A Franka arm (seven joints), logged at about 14 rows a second.
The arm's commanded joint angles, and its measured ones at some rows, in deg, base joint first. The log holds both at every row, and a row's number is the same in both.
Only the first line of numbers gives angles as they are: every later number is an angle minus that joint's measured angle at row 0.
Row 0, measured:
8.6, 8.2, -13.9, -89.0, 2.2, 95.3, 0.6
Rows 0 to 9, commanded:
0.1, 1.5, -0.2, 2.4, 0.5, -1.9, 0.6
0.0, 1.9, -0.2, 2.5, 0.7, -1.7, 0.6
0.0, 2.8, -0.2, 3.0, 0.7, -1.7, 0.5
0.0, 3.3, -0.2, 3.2, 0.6, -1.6, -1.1
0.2, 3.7, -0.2, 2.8, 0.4, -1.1, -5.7
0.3, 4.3, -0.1, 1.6, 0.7, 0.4, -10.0
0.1, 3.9, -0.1, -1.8, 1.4, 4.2, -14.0
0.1, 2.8, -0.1, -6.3, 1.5, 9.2, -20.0
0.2, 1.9, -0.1, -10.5, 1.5, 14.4, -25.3
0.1, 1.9, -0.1, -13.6, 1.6, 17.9, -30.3
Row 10, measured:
0.0, 3.7, 0.1, -6.5, 0.6, 11.5, -21.4
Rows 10 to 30, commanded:
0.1, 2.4, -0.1, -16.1, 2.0, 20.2, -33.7
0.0, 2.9, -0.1, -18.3, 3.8, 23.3, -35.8
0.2, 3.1, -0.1, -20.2, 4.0, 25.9, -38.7
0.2, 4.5, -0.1, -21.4, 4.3, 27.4, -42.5
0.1, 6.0, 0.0, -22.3, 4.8, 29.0, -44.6
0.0, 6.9, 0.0, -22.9, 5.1, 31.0, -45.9
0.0, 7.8, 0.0, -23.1, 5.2, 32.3, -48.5
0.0, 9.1, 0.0, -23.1, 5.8, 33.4, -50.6
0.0, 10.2, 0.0, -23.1, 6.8, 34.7, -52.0
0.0, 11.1, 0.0, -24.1, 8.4, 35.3, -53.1
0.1, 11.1, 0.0, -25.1, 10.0, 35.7, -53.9
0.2, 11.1, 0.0, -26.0, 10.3, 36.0, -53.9
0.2, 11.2, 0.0, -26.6, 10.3, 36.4, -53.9
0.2, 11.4, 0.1, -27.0, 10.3, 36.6, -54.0
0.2, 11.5, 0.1, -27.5, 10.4, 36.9, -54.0
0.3, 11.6, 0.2, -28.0, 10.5, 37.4, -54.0
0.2, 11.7, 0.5, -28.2, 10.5, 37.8, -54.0
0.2, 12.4, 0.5, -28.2, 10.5, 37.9, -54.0
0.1, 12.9, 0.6, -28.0, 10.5, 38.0, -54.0
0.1, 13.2, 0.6, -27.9, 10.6, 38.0, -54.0
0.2, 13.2, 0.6, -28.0, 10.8, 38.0, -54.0
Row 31, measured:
0.0, 13.0, 0.6, -27.1, 8.9, 36.3, -52.2
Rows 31 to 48, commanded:
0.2, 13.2, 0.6, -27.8, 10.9, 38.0, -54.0
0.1, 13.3, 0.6, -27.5, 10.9, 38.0, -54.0
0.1, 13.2, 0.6, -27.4, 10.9, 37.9, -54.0
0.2, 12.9, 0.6, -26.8, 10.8, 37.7, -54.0
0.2, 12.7, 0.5, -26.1, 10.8, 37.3, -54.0
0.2, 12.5, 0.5, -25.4, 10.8, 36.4, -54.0
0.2, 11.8, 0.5, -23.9, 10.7, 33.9, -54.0
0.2, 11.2, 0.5, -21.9, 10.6, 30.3, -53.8
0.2, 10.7, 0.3, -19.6, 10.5, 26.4, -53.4
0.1, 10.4, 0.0, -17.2, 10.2, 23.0, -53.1
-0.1, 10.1, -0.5, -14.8, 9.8, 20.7, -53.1
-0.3, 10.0, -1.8, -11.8, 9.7, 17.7, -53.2
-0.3, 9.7, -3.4, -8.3, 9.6, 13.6, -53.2
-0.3, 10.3, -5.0, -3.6, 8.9, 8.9, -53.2
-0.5, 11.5, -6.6, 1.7, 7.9, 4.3, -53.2
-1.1, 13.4, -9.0, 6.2, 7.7, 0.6, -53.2
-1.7, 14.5, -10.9, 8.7, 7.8, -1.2, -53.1
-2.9, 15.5, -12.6, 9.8, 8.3, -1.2, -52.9
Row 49, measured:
-1.0, 10.7, -9.8, 3.3, 8.3, 2.0, -52.4
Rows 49 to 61, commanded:
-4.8, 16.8, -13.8, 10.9, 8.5, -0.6, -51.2
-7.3, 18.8, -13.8, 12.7, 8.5, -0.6, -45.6
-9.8, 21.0, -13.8, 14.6, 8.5, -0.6, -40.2
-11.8, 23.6, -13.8, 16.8, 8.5, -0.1, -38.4
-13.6, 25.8, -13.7, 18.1, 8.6, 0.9, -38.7
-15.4, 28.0, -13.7, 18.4, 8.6, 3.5, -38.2
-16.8, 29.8, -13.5, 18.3, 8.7, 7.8, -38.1
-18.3, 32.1, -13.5, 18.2, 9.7, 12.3, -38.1
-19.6, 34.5, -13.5, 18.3, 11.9, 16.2, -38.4
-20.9, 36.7, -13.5, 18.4, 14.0, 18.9, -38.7
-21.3, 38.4, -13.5, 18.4, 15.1, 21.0, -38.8
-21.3, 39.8, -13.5, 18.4, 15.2, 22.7, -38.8
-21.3, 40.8, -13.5, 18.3, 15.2, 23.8, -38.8
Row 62, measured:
-20.7, 37.8, -13.8, 14.9, 14.0, 23.0, -39.6
